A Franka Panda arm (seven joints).
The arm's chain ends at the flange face. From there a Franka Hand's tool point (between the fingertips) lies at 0.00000 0.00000 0.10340 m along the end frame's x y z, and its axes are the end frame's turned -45 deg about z.
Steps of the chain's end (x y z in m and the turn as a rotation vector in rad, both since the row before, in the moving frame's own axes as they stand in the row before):
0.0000 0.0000 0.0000 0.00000 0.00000 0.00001
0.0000 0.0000 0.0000 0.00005 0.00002 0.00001
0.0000 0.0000 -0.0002 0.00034 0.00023 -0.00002
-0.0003 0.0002 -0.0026 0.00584 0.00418 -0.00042
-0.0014 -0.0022 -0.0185 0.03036 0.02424 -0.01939
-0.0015 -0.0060 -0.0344 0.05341 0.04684 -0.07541
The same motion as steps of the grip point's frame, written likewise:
0.0000 0.0000 0.0000 0.00000 0.00000 0.00001
0.0000 0.0000 0.0000 0.00002 0.00005 0.00001
0.0000 0.0000 -0.0002 0.00008 0.00040 -0.00002
0.0004 -0.0002 -0.0026 0.00117 0.00709 -0.00042
0.0046 -0.0030 -0.0186 0.00433 0.03861 -0.01939
0.0105 -0.0061 -0.0347 0.00465 0.07089 -0.07541

